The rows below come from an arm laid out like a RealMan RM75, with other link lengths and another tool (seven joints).
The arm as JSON. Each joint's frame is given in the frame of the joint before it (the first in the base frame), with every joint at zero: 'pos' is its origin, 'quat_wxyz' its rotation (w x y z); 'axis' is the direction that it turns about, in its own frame. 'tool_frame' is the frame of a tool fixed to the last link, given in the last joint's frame.
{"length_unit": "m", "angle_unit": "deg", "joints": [
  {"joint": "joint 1", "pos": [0.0, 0.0, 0.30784], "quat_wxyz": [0.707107, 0.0, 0.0, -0.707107], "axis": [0.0, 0.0, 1.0]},
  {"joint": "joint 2", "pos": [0.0, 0.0, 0.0], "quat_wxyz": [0.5, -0.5, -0.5, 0.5], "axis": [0.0, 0.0, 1.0]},
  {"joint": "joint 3", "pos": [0.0, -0.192, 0.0], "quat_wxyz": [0.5, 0.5, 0.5, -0.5], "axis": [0.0, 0.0, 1.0]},
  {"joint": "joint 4", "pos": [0.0, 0.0, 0.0], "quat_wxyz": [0.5, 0.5, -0.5, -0.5], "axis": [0.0, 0.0, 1.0]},
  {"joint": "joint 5", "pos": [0.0, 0.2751, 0.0], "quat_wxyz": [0.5, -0.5, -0.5, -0.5], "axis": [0.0, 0.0, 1.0]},
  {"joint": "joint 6", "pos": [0.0, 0.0, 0.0], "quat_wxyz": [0.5, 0.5, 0.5, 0.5], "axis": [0.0, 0.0, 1.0]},
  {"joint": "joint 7", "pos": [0.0, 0.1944, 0.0], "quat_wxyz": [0.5, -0.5, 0.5, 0.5], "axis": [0.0, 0.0, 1.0]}
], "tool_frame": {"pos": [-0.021, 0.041, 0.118], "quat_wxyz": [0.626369, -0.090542, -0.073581, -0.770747]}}
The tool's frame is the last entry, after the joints.
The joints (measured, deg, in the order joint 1, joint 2, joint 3, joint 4, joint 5, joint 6, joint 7), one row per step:
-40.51, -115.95, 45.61, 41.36, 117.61, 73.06, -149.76
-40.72, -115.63, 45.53, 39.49, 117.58, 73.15, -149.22
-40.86, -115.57, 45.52, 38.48, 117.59, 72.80, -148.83
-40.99, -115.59, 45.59, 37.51, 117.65, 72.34, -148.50
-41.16, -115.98, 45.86, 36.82, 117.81, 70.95, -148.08
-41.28, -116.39, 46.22, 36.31, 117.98, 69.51, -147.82
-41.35, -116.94, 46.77, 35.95, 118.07, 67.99, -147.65
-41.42, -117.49, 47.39, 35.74, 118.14, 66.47, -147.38
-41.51, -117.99, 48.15, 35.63, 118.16, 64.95, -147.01
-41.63, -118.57, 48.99, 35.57, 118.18, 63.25, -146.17
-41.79, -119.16, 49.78, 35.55, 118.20, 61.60, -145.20
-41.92, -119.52, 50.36, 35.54, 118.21, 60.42, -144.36
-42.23, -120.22, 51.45, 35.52, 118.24, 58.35, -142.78
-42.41, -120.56, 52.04, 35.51, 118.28, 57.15, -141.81
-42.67, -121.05, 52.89, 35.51, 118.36, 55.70, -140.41
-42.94, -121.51, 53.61, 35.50, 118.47, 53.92, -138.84
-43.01, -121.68, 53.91, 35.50, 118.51, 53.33, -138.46
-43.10, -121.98, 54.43, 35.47, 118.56, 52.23, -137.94
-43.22, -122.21, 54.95, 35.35, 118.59, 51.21, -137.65
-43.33, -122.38, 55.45, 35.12, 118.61, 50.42, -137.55
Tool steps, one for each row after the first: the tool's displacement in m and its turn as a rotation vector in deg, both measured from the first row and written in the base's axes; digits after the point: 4 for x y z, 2 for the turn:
-0.0053, -0.0041, -0.0071, -0.99, -0.22, 0.53
-0.0085, -0.0052, -0.0112, -1.26, -0.21, 0.84
-0.0117, -0.0064, -0.0160, -1.55, -0.14, 1.19
-0.0148, -0.0048, -0.0217, -1.26, 0.33, 1.52
-0.0178, -0.0029, -0.0270, -0.91, 0.86, 1.89
-0.0200, -0.0014, -0.0331, -0.60, 1.38, 2.22
-0.0214, 0.0003, -0.0386, -0.20, 2.02, 2.33
-0.0220, 0.0023, -0.0436, 0.26, 2.82, 2.19
-0.0218, 0.0044, -0.0490, 0.88, 3.91, 1.59
-0.0206, 0.0066, -0.0540, 1.54, 5.02, 0.81
-0.0197, 0.0083, -0.0571, 2.07, 5.94, 0.09
-0.0168, 0.0109, -0.0634, 2.93, 7.61, -1.41
-0.0154, 0.0126, -0.0663, 3.50, 8.66, -2.32
-0.0126, 0.0140, -0.0712, 4.09, 10.08, -3.76
-0.0108, 0.0170, -0.0744, 5.06, 11.69, -5.17
-0.0102, 0.0177, -0.0758, 5.31, 12.18, -5.54
-0.0099, 0.0192, -0.0782, 5.77, 12.97, -5.99
-0.0099, 0.0205, -0.0805, 6.13, 13.63, -6.25
-0.0103, 0.0208, -0.0835, 6.23, 14.11, -6.34

